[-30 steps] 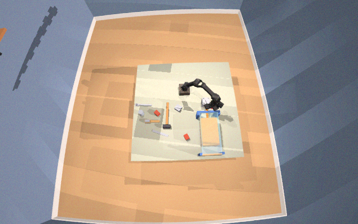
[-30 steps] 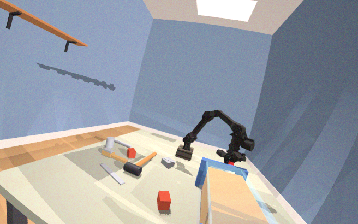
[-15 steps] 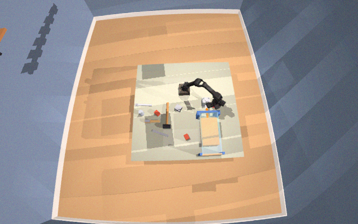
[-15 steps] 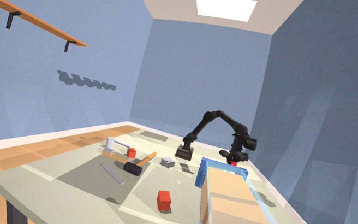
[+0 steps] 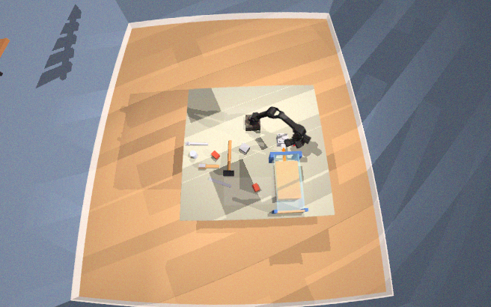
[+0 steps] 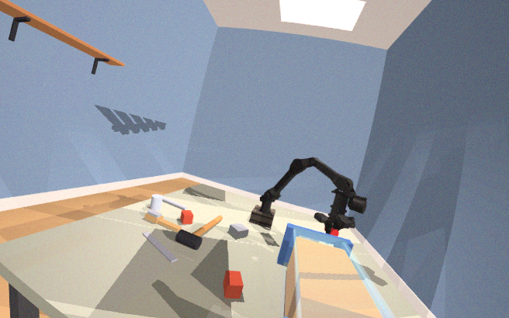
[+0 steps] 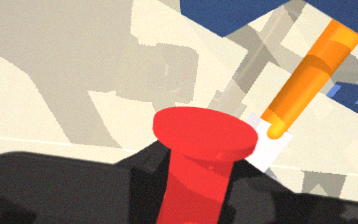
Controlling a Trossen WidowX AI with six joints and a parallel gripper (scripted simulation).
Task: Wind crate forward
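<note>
Right now the crank arm is 3 cm behind my gripper tip, 3 cm to the right of it and 1 cm below it. Also, from my gripper tip: blue steel frame (9 cm ahead, 7 cm to the right, 1 cm below); then white hand winch (8 cm behind, 9 cm to the right, 8 cm below); then red knob (2 cm above).
</note>
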